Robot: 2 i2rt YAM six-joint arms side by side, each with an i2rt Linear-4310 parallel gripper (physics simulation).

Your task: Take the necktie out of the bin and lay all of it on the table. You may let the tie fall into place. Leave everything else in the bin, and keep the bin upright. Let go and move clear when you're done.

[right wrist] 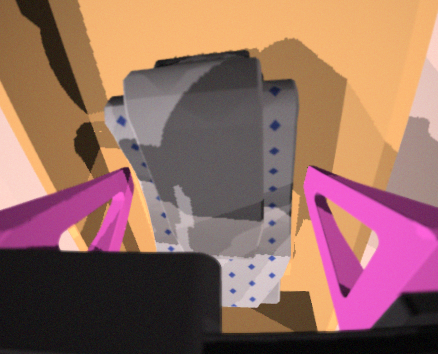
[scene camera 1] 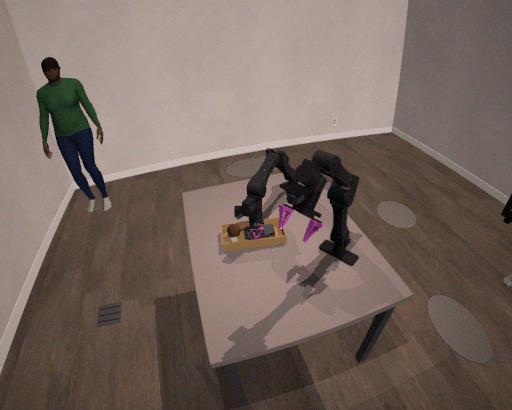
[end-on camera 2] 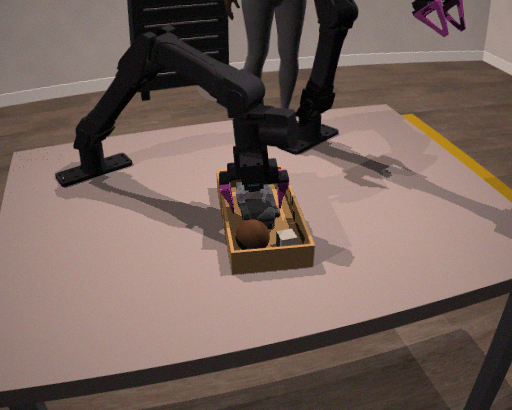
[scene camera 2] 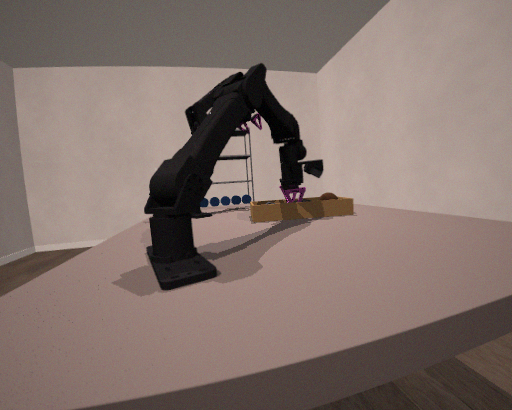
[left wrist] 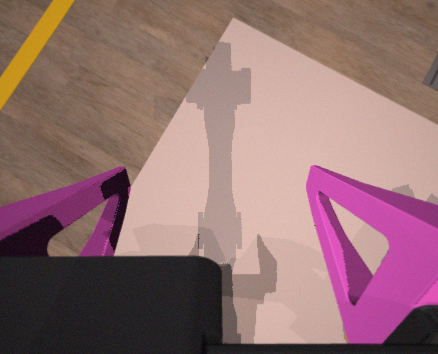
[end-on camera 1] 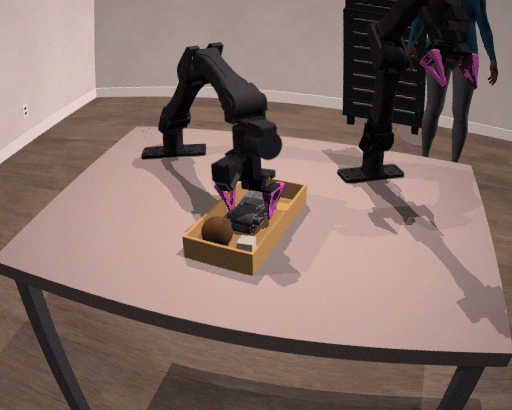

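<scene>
The folded grey necktie (right wrist: 215,150) (end-on camera 1: 246,212) (end-on camera 2: 256,202) with blue diamonds lies in the orange bin (end-on camera 1: 217,259) (end-on camera 2: 272,261) (scene camera 1: 255,244) (scene camera 2: 330,207), which stands upright on the table (end-on camera 1: 125,280). My right gripper (right wrist: 218,176) (end-on camera 1: 251,214) (end-on camera 2: 256,207) is open, pointing down into the bin, with one finger on each side of the tie. In the right wrist view its fingers stand apart from the cloth. My left gripper (left wrist: 218,176) (scene camera 1: 292,235) (end-on camera 1: 459,86) is open and empty, high above the table, away from the bin.
A brown ball (end-on camera 1: 217,230) (end-on camera 2: 252,234) (scene camera 1: 233,230) and a white block (end-on camera 1: 246,243) (end-on camera 2: 286,237) lie in the bin's end nearest the end-on cameras. The bin's walls rise close outside my right fingers. People stand on the floor beyond the table.
</scene>
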